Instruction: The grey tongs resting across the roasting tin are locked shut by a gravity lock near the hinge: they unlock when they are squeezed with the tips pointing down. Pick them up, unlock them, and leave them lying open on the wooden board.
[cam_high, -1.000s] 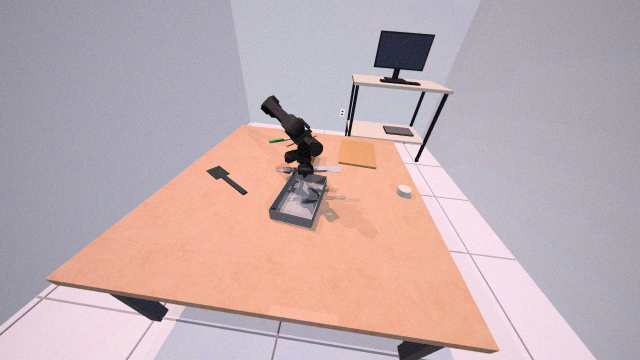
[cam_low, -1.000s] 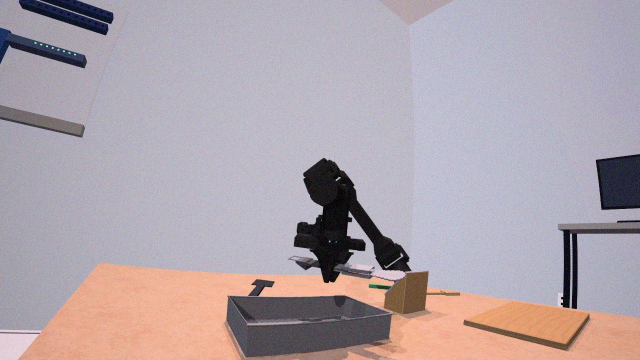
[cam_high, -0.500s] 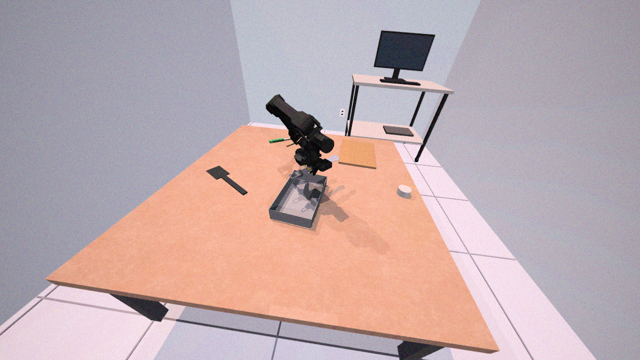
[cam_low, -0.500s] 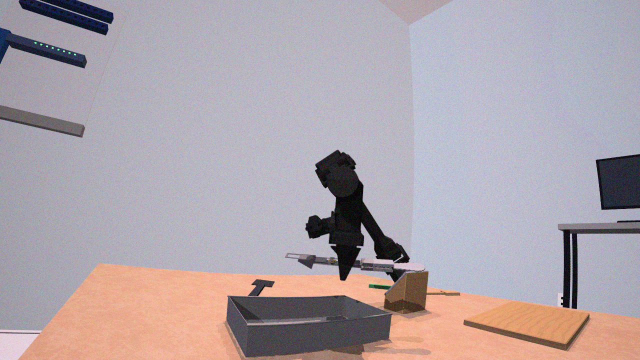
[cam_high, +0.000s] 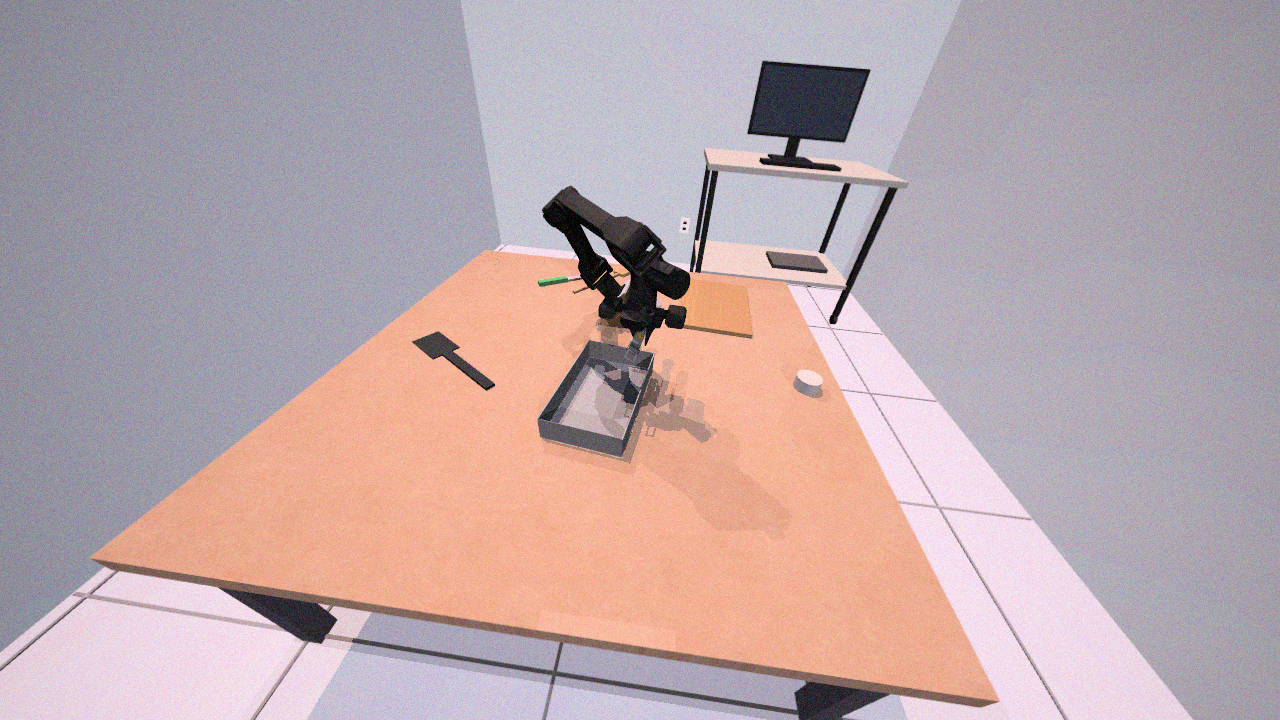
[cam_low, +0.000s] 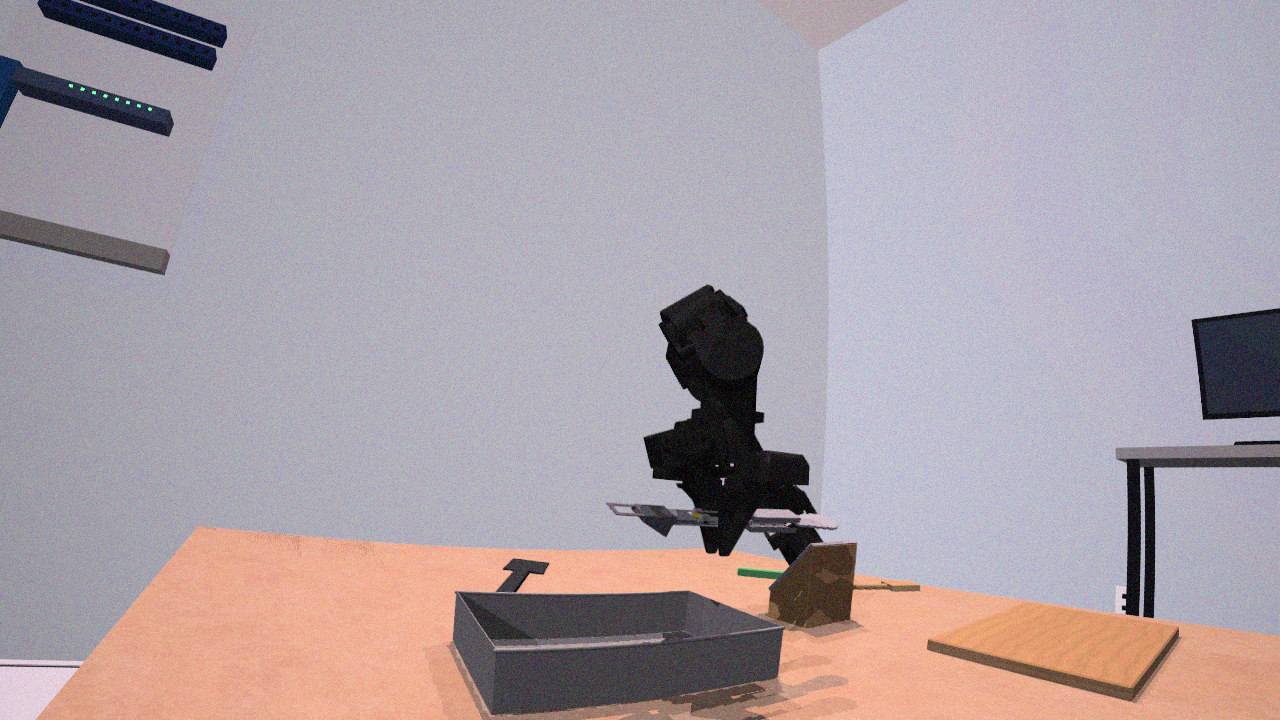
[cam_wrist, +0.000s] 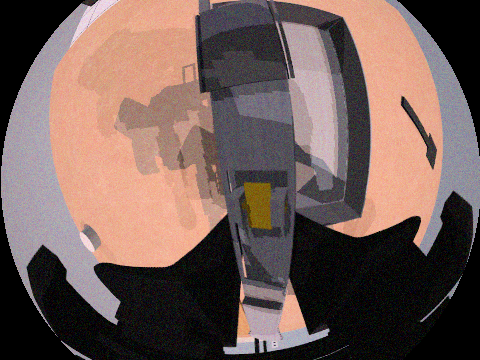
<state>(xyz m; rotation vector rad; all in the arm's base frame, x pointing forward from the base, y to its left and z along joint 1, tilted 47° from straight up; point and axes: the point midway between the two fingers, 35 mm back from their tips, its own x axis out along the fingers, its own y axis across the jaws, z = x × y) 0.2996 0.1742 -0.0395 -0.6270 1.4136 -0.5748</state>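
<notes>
Right now the yellow lock mark is 4 cm above my gripper tip and 2 cm ahead of it. From my gripper tip the other things lie so: small white cylinder: 43 cm to the left, 14 cm behind, 12 cm below; then roasting tin: 11 cm below, 7 cm to the right, 7 cm ahead; then black spatula: 51 cm to the right, 13 cm below, 3 cm ahead.
</notes>
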